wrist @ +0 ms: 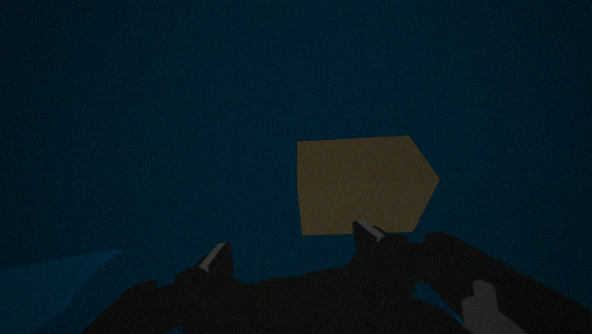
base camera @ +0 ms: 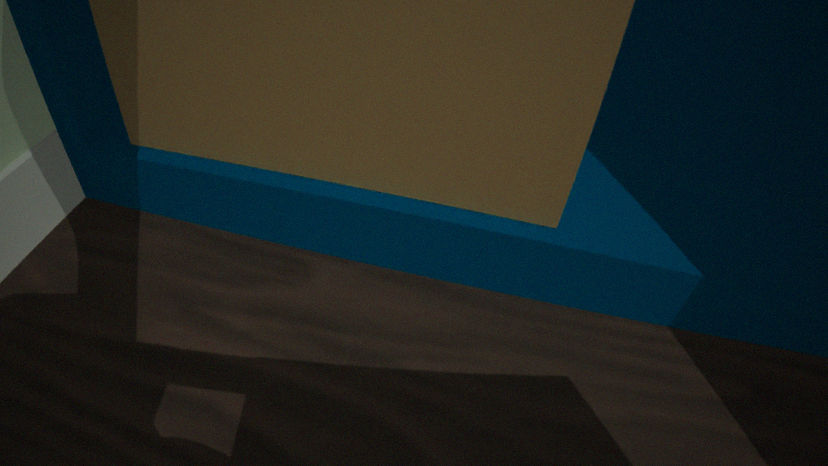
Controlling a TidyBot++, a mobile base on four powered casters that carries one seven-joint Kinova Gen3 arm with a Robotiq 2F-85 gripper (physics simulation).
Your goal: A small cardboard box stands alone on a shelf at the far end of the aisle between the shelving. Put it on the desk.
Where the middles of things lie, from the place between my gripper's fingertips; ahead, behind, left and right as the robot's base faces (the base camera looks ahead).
Labels:
My hand is 5 cm short of the small tan cardboard box (wrist: 386,181), 5 cm to the left of it and 1 cm below it.

